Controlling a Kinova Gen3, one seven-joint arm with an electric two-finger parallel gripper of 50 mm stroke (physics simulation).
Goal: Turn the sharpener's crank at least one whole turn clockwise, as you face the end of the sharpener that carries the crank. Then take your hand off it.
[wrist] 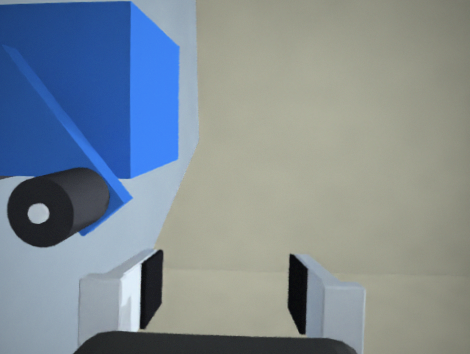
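The blue sharpener body fills the upper left of the wrist view, with a lighter blue side face turned to the right. Its blue crank arm slants across the front, down and to the right. The black cylindrical crank handle with a pale round centre sits at the arm's lower end, below the body. My gripper is open, its two black-padded fingers wide apart with nothing between them. It is to the right of and below the handle in the view, apart from it. The sharpener's left part is cut off by the view's edge.
A pale grey-blue surface lies below and behind the sharpener, with its edge running down the view just right of the body. A beige surface fills the right side, with a faint horizontal line low down.
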